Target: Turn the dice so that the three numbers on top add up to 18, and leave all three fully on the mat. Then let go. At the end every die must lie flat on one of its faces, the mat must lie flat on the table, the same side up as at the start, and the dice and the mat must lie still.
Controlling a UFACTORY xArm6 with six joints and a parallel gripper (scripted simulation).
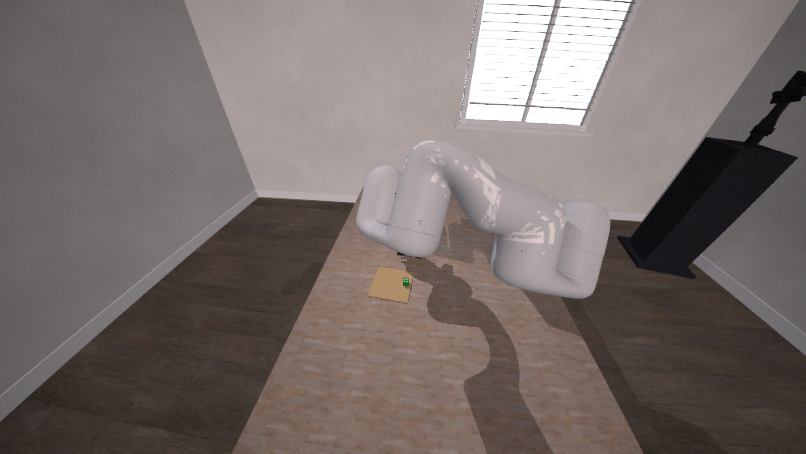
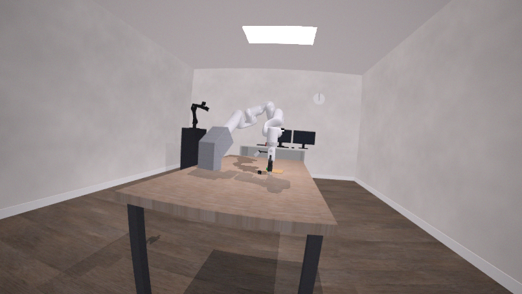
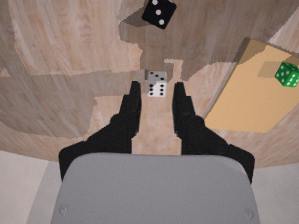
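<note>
Now: hand 40 mm above the white die. From my hand the other things lie so: black die 70 mm behind, 20 mm to the right, 40 mm below; then mat 10 mm behind, 150 mm to the left, 40 mm below; then green die 60 mm behind, 140 mm to the left, 30 mm below.
</note>
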